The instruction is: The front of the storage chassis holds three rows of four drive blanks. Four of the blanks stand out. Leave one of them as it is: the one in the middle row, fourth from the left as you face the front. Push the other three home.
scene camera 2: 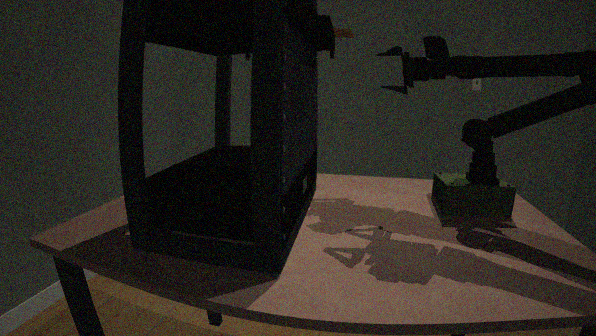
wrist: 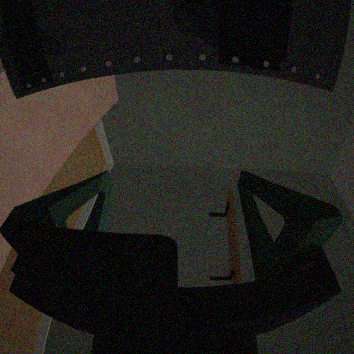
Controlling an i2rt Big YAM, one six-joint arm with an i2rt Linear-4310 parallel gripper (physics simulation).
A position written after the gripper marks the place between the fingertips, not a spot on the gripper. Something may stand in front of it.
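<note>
The gripper [wrist: 174, 177] appears in the wrist view, where a tall rack [wrist: 50, 50] is visible too. Scene camera 2 also shows the rack [scene camera 2: 261, 193].
</note>
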